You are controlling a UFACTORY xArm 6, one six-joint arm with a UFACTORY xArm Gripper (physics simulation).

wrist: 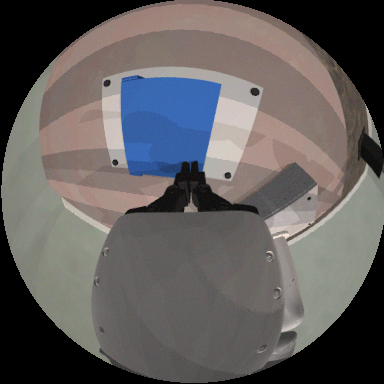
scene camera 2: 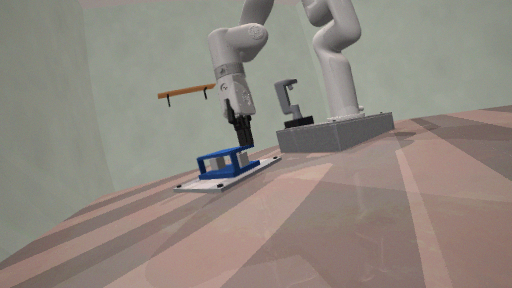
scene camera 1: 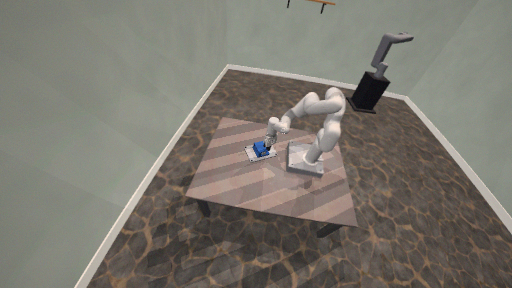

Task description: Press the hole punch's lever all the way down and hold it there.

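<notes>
The hole punch is blue, with grey blocks under its flat lever. Its blue base sits on a white plate with dark corner screws. In scene camera 2 the lever is tilted slightly, its right end a little higher, and a gap shows between lever and base. My gripper is shut and empty, pointing down. Its tips are at the lever's raised right end and appear to touch its top, near a corner in the wrist view.
The arm's grey base block stands to the right of the punch on the striped table. Farther off are a grey arm on a black pedestal and an orange wall shelf.
</notes>
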